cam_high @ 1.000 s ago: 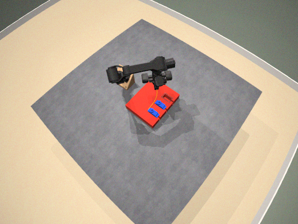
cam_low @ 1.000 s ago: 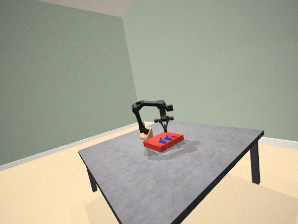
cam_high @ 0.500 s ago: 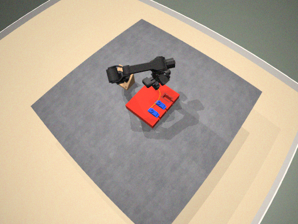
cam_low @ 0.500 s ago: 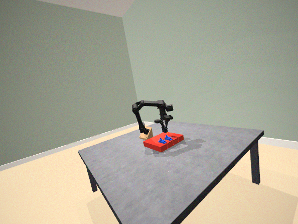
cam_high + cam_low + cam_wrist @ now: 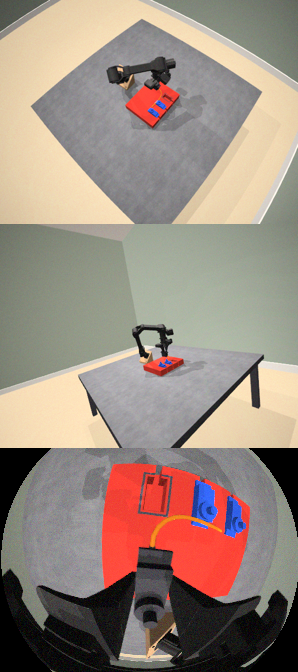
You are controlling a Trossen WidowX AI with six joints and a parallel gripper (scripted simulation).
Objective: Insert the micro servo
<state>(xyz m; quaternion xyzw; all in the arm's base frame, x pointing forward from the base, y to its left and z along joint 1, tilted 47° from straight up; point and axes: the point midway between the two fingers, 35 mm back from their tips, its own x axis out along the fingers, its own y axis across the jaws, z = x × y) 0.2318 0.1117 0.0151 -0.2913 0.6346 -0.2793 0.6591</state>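
The red deck lies 10 cm below my gripper tip, 7 cm to the right of it and 1 cm behind it.
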